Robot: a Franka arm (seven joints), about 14 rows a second.
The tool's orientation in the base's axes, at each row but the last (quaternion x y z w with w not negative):
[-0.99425 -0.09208 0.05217 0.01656]
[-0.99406 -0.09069 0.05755 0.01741]
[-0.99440 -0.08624 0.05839 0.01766]
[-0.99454 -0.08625 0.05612 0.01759]
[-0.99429 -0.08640 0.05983 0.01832]
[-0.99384 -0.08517 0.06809 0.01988]
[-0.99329 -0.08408 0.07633 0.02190]
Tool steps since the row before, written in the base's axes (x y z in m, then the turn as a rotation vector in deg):
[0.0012 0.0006 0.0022 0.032 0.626 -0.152]
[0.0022 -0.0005 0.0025 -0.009 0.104 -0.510]
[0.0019 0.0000 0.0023 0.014 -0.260 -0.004]
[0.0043 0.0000 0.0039 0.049 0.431 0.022]
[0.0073 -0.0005 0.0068 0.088 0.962 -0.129]
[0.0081 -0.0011 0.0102 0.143 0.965 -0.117]
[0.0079 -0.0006 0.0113 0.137 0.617 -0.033]
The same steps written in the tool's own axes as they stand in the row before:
[0.0011 -0.0005 -0.0023 0.162 -0.603 0.162]
[0.0018 0.0008 -0.0028 0.067 -0.081 0.510]
[0.0016 0.0002 -0.0025 -0.031 0.259 -0.004]
[0.0038 0.0006 -0.0044 0.120 -0.417 -0.017]
[0.0063 0.0014 -0.0077 0.268 -0.926 0.142]
[0.0064 0.0019 -0.0113 0.321 -0.920 0.123]
[0.0059 0.0012 -0.0124 0.243 -0.583 0.030]

